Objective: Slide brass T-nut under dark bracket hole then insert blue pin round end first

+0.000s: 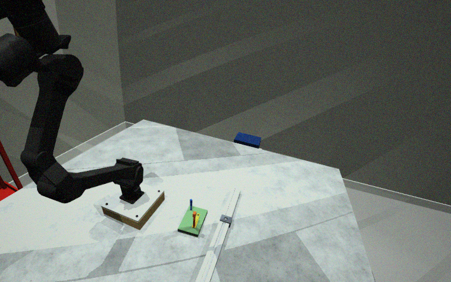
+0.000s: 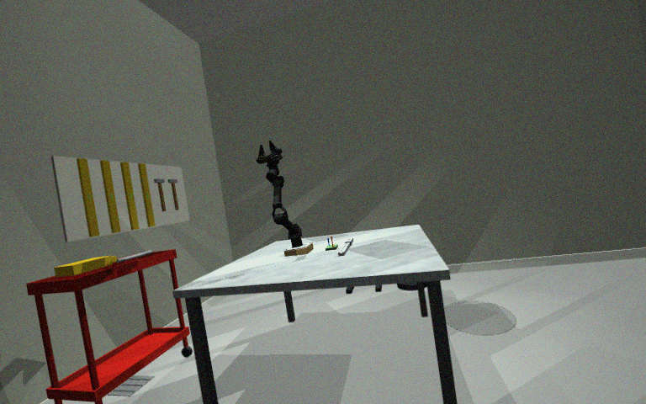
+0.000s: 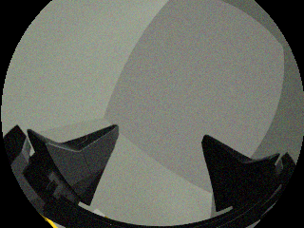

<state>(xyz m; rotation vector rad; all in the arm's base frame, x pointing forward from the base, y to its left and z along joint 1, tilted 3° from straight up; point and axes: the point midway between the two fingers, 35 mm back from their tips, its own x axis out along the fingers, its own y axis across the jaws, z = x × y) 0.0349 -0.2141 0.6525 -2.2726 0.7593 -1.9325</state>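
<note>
My gripper tip is 680 mm above the brass T-nut, 270 mm to the right of it and 240 mm short of it. Round my gripper tip: aluminum rail 710 mm below, 340 mm ahead, 290 mm to the left; blue pin 700 mm below, 300 mm to the left, 200 mm ahead; green tray 720 mm below, 280 mm to the left, 220 mm ahead.
</note>
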